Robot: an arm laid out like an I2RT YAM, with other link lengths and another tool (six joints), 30 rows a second.
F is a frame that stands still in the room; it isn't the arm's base.
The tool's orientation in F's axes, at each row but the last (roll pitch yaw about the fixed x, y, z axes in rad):
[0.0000, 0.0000, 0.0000]
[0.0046, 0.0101, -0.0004]
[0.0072, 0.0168, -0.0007]
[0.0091, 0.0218, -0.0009]
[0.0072, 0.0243, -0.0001]
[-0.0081, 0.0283, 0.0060]
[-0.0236, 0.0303, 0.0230]
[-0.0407, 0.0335, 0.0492]
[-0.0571, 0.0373, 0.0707]
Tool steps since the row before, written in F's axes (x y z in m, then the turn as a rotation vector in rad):
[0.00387, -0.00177, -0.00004, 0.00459, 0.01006, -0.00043]
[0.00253, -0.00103, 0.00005, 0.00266, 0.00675, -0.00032]
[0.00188, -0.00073, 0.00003, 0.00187, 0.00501, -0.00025]
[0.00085, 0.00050, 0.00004, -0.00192, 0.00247, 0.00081]
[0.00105, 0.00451, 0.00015, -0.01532, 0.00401, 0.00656]
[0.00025, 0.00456, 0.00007, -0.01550, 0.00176, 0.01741]
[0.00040, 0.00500, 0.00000, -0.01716, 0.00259, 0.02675]
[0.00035, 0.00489, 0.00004, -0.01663, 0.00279, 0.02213]
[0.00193, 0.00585, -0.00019, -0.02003, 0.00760, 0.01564]
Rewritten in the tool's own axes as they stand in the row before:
[0.00387, -0.00177, -0.00004, 0.00459, 0.01006, -0.00043]
[0.00253, -0.00103, 0.00008, 0.00266, 0.00675, -0.00032]
[0.00188, -0.00073, 0.00007, 0.00187, 0.00501, -0.00025]
[0.00085, 0.00050, 0.00005, -0.00194, 0.00248, 0.00075]
[0.00105, 0.00451, 0.00014, -0.01548, 0.00405, 0.00616]
[0.00028, 0.00456, 0.00011, -0.01598, 0.00172, 0.01698]
[0.00051, 0.00499, 0.00013, -0.01790, 0.00236, 0.02628]
[0.00059, 0.00486, 0.00026, -0.01720, 0.00272, 0.02169]
[0.00234, 0.00570, 0.00022, -0.02001, 0.00813, 0.01539]

